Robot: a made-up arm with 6 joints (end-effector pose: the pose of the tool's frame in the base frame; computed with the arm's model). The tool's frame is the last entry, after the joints.
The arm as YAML. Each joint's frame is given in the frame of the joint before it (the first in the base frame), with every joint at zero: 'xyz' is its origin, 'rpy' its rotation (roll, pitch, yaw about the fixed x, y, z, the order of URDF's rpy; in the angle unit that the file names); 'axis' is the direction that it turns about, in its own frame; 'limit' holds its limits. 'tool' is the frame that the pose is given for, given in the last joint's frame.
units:
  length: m
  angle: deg
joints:
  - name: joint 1
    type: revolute
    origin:
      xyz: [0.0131, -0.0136, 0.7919]
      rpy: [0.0, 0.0, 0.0]
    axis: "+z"
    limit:
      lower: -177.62
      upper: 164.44
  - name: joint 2
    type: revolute
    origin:
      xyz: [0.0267, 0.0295, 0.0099]
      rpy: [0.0, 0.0, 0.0]
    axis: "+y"
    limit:
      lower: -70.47
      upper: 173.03
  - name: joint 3
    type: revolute
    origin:
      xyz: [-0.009, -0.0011, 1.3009]
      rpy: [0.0, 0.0, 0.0]
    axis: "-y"
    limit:
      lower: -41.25
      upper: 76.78
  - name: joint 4
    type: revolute
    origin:
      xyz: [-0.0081, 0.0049, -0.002]
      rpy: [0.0, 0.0, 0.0]
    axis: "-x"
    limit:
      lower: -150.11
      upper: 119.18
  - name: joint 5
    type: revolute
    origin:
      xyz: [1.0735, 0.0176, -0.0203]
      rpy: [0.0, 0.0, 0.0]
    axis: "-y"
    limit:
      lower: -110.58
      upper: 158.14
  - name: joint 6
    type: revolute
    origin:
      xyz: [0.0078, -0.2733, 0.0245]
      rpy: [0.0, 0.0, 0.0]
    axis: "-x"
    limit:
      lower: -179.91
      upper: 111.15
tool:
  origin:
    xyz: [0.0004, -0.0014, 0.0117]
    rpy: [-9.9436, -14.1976, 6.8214]
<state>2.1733 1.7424 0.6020 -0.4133 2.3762 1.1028</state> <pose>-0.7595 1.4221 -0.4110 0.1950 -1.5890 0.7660</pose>
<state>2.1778 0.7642 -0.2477 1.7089 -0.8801 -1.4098</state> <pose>-1.0183 1.3672 0.9633 -1.2212 -0.4309 1.5050</pose>
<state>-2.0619 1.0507 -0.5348 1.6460 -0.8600 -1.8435</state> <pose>-0.6119 -1.2669 0.3664 0.8693 1.4983 -2.1682</pose>
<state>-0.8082 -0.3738 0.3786 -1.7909 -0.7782 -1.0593</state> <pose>0.4413 -0.3217 2.5650 2.0792 -0.4354 0.5625</pose>
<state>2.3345 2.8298 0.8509 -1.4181 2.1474 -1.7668</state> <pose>0.1578 -0.1896 -1.2844 1.4389 0.0503 1.1419</pose>
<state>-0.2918 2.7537 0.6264 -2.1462 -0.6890 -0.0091</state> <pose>-0.1648 0.2186 -1.2129 1.9187 1.0961 -1.8761</pose>
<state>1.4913 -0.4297 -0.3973 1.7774 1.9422 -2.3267</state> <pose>-0.0152 0.5059 2.2739 0.0167 -0.9246 -2.7888</pose>
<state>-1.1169 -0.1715 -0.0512 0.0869 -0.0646 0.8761</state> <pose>0.1994 -0.8796 2.2426 -1.1109 0.4030 -0.8100</pose>
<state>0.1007 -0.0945 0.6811 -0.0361 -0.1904 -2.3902</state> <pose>0.7092 -0.1734 2.8363 2.3057 -0.4091 0.4634</pose>
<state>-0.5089 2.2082 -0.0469 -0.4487 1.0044 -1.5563</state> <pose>0.1930 -0.3513 -0.7038 1.1329 0.1845 -1.7498</pose>
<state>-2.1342 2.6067 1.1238 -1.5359 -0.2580 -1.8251</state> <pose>-0.2444 -0.4715 -1.4107 -0.7956 1.1653 0.6828</pose>
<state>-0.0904 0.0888 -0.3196 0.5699 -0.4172 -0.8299</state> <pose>1.1785 -0.3073 1.8007 0.0638 0.4789 -0.2808</pose>
